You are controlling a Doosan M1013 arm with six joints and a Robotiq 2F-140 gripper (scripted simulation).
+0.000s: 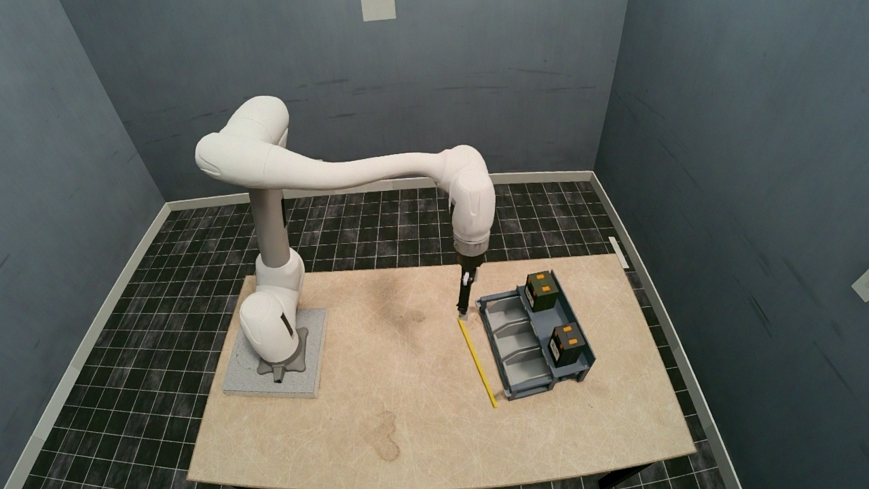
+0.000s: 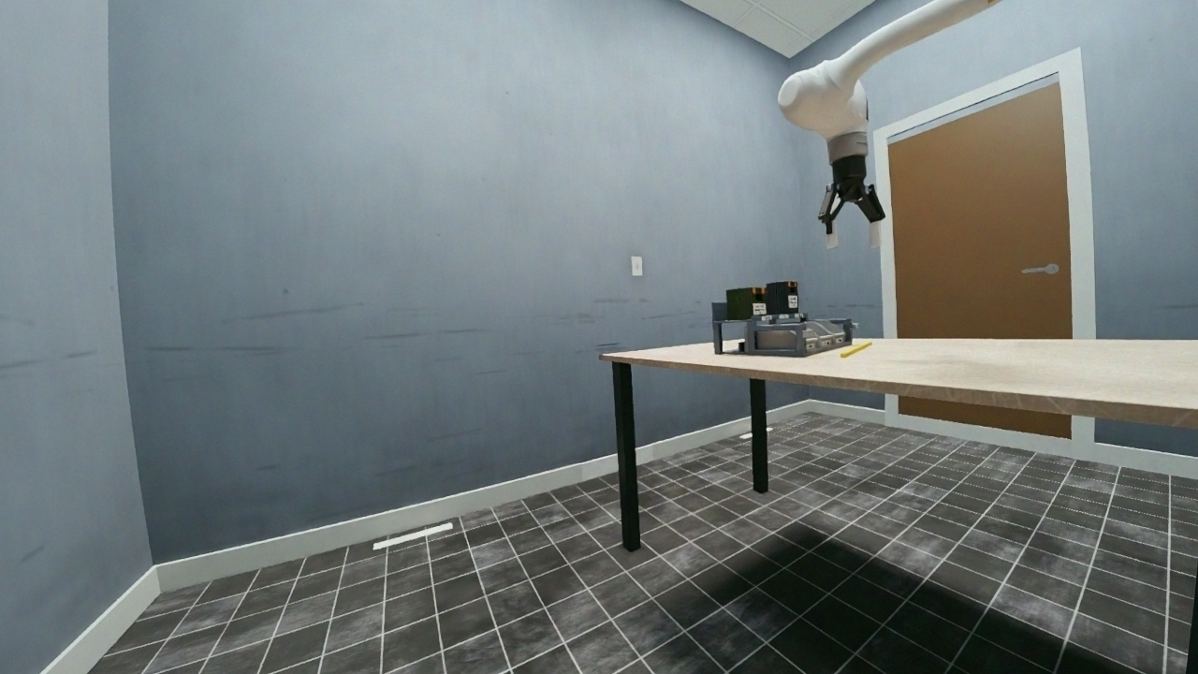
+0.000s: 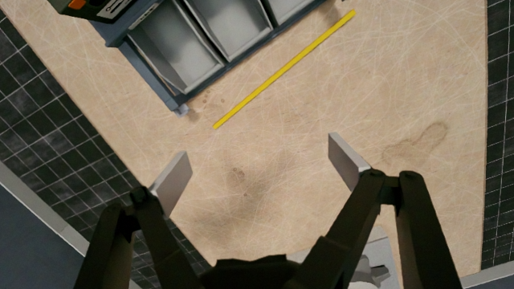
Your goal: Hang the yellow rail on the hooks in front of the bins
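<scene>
Right now the yellow rail is 2 cm ahead of my hand, 6 cm to the right of it and 28 cm below it.
</scene>
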